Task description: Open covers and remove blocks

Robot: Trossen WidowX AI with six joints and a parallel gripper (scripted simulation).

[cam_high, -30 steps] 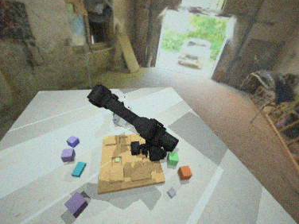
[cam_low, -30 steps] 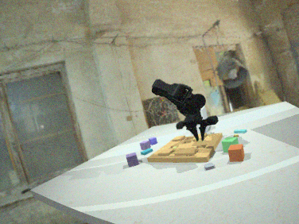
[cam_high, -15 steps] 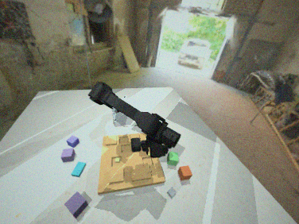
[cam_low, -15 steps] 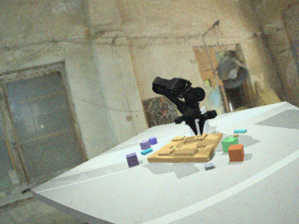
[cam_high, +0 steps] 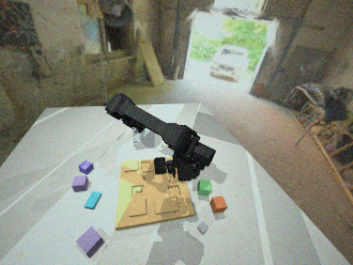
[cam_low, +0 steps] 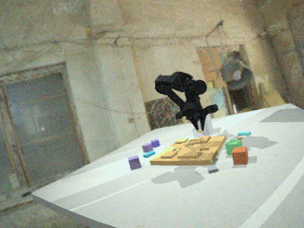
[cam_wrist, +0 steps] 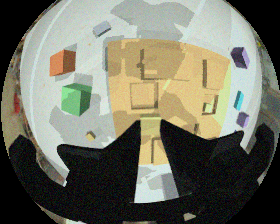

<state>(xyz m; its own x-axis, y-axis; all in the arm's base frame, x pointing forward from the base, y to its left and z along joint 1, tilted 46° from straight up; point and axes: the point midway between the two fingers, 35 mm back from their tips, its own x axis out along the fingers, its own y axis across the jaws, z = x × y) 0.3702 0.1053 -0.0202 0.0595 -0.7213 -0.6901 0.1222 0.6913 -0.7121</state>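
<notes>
The tan puzzle board is 50 mm behind my gripper tip, 100 mm to the right of it and 90 mm below it. Also, from my gripper tip: green block: 30 mm ahead, 130 mm to the left, 80 mm below; then orange block: 120 mm ahead, 160 mm to the left, 90 mm below; then small grey piece: 170 mm ahead, 60 mm to the left, 100 mm below.
</notes>
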